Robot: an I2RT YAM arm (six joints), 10 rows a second.
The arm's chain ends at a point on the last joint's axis. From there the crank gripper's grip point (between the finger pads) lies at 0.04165 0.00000 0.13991 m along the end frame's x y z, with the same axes.
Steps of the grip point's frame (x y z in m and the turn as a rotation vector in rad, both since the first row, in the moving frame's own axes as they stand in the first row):
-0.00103, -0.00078, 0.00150, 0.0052, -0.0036, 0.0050
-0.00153, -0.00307, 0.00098, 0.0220, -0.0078, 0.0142
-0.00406, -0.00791, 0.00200, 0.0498, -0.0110, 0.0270
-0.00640, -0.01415, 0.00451, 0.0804, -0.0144, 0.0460
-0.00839, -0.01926, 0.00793, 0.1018, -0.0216, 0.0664
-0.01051, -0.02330, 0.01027, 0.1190, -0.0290, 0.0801
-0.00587, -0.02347, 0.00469, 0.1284, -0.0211, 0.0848
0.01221, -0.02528, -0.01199, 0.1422, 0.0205, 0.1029
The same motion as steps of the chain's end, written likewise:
-0.00053, -0.00026, 0.00135, 0.0052, -0.0036, 0.0050
-0.00046, -0.00057, 0.00069, 0.0220, -0.0078, 0.0142
-0.00260, -0.00204, 0.00170, 0.0498, -0.0110, 0.0270
-0.00460, -0.00476, 0.00430, 0.0804, -0.0144, 0.0460
-0.00575, -0.00767, 0.00765, 0.1018, -0.0216, 0.0664
-0.00698, -0.00980, 0.00992, 0.1190, -0.0290, 0.0801
-0.00353, -0.00891, 0.00477, 0.1284, -0.0211, 0.0848
0.00856, -0.00996, -0.01000, 0.1422, 0.0205, 0.1029

